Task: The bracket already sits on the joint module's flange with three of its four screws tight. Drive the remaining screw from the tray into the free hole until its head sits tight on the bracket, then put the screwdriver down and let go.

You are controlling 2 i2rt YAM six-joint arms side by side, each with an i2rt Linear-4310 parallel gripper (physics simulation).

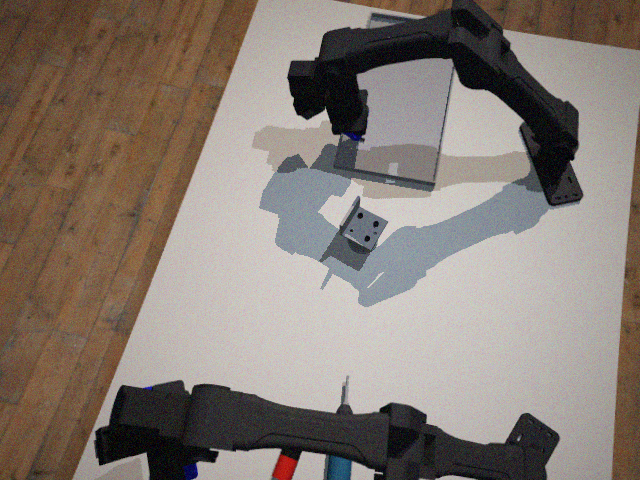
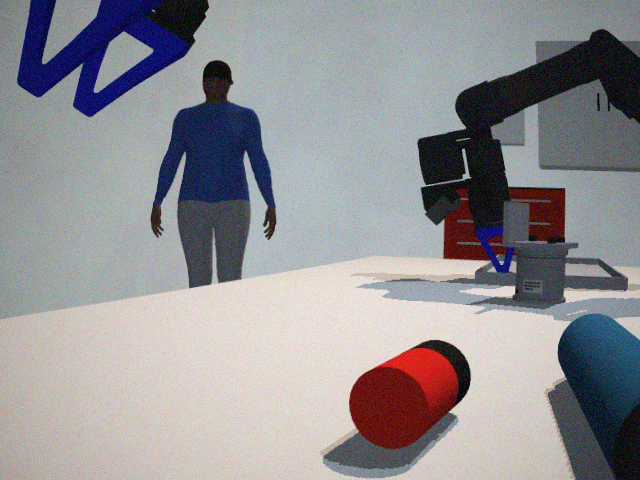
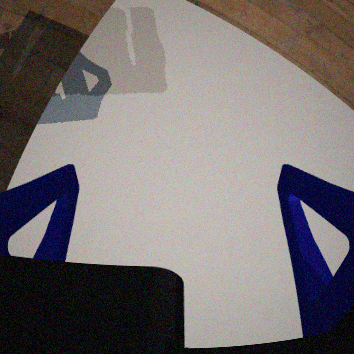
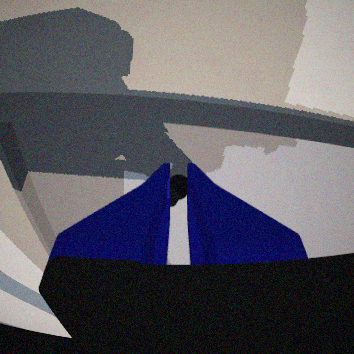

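Where they show: left gripper, fingertip midpoint: (image 2: 57, 103) (image 3: 177, 175); right gripper, fingertip midpoint: (image 1: 357, 138) (image 4: 178, 174); left arm's base, origin of the base link: (image 1: 513, 472); right arm's base, origin of the base link: (image 1: 549, 161).
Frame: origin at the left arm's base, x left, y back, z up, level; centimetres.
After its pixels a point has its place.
The grey bracket (image 1: 368, 225) @(x -21.3, y -45.4, z 6.6 cm) (image 2: 515, 222) @(x -18.9, y -48.7, z 8.7 cm) sits on the joint module (image 2: 541, 271) @(x -17.8, y -44.6, z 3.5 cm); three dark screw heads and a small free hole (image 1: 351, 230) @(x -18.7, y -47.6, z 6.0 cm) show on it. My right gripper (image 1: 353, 136) @(x -39.2, y -60.6, z 0.6 cm) (image 2: 503, 269) @(x -39.2, y -60.6, z 0.6 cm) (image 4: 178, 174) @(x -39.2, y -60.6, z 0.6 cm) is shut on the black screw (image 4: 178, 186) @(x -39.4, y -60.3, z 1.0 cm), low over the tray (image 1: 385, 179) @(x -35.0, y -50.2, z 0.0 cm) (image 2: 594, 282) @(x -37.3, y -44.9, z 0.8 cm) (image 4: 260, 120) @(x -40.3, y -65.0, z 0.8 cm); whether the screw still touches the tray is unclear. My left gripper (image 2: 63, 100) @(x 31.4, y -50.2, z 15.1 cm) (image 3: 177, 175) @(x 31.4, y -50.2, z 15.1 cm) is open and empty, high above the table. A blue-handled tool (image 1: 338, 467) @(x 17.6, y -24.6, z 4.1 cm) (image 2: 602, 356) @(x 18.9, y -25.2, z 3.6 cm) with a thin metal shaft lies on the table, partly hidden by the left arm.
A red and black cylindrical handle (image 1: 284, 466) @(x 23.0, y -32.2, z 3.4 cm) (image 2: 403, 395) @(x 25.0, y -31.0, z 2.3 cm) lies beside the blue one. The left arm (image 1: 289, 423) @(x 17.1, y -31.9, z 38.9 cm) stretches above both. The right arm (image 1: 392, 46) @(x -40.3, y -55.2, z 32.5 cm) arches over the tray. A person (image 2: 214, 149) and a red drawer cabinet (image 2: 547, 206) stand behind the table.
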